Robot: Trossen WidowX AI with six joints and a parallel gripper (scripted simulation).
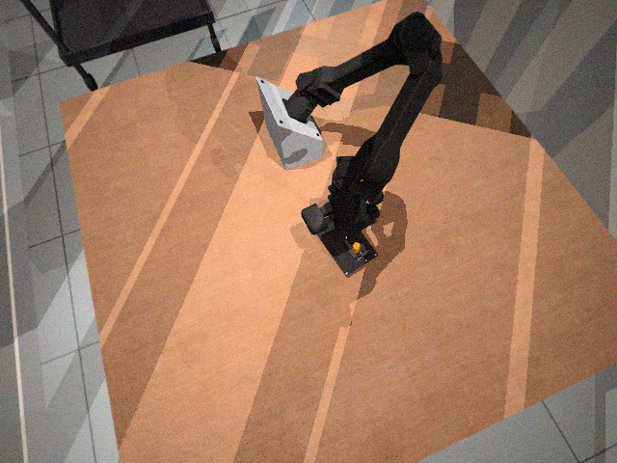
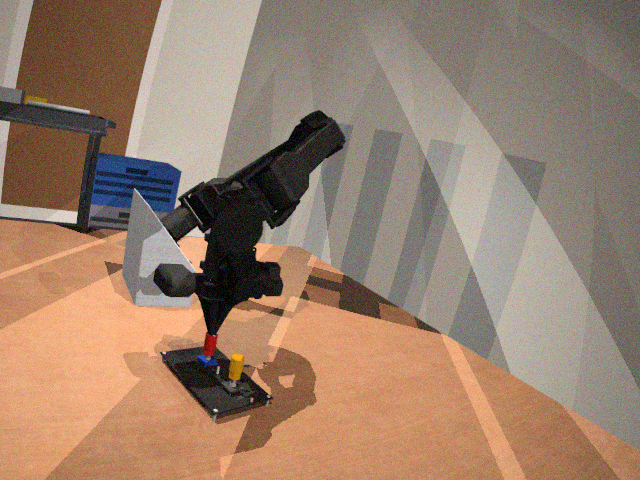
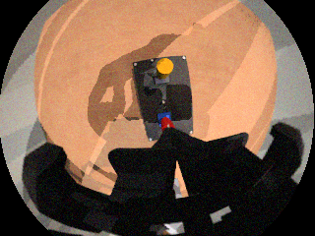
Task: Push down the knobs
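My gripper tip is 1 cm above the red knob. Also, from my gripper tip: yellow knob 8 cm ahead, 1 cm to the left, 1 cm below.
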